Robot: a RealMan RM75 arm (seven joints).
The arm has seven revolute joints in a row. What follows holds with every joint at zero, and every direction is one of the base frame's.
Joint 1 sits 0.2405 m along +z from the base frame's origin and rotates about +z.
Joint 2 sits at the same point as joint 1 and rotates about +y.
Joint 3 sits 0.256 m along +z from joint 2 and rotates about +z.
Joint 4 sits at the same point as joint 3 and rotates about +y.
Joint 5 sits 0.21 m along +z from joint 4 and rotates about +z.
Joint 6 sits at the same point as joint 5 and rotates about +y.
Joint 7 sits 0.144 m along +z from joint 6 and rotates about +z.
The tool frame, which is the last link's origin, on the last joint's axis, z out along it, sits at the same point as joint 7; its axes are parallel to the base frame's.
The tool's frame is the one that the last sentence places.
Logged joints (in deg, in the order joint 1, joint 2, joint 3, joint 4, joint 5, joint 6, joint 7), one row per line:
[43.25 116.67 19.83 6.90 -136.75 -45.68 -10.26]
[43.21 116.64 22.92 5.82 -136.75 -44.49 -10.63]
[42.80 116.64 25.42 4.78 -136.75 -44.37 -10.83]
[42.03 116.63 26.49 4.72 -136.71 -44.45 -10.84]
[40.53 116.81 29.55 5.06 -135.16 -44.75 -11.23]
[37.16 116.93 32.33 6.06 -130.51 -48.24 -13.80]
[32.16 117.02 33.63 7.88 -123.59 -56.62 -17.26]
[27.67 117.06 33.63 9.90 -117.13 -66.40 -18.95]
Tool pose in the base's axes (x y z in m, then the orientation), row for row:
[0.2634 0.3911 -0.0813 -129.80 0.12 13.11]
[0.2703 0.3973 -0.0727 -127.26 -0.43 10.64]
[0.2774 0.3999 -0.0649 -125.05 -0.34 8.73]
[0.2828 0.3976 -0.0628 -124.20 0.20 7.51]
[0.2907 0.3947 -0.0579 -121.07 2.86 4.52]
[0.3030 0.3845 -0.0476 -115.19 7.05 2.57]
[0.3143 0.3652 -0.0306 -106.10 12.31 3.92]
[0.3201 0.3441 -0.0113 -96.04 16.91 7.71]
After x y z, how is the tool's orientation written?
As angles about the fixed x, y, z axes (roll, pitch, yaw), in degrees.
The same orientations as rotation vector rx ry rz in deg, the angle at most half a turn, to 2 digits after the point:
[-129.13 -14.77 7.09]
[-126.78 -12.04 5.38]
[-124.74 -9.71 4.58]
[-124.00 -8.02 4.53]
[-121.08 -3.07 5.72]
[-115.16 1.92 8.73]
[-106.01 4.96 14.12]
[-96.25 6.33 19.96]

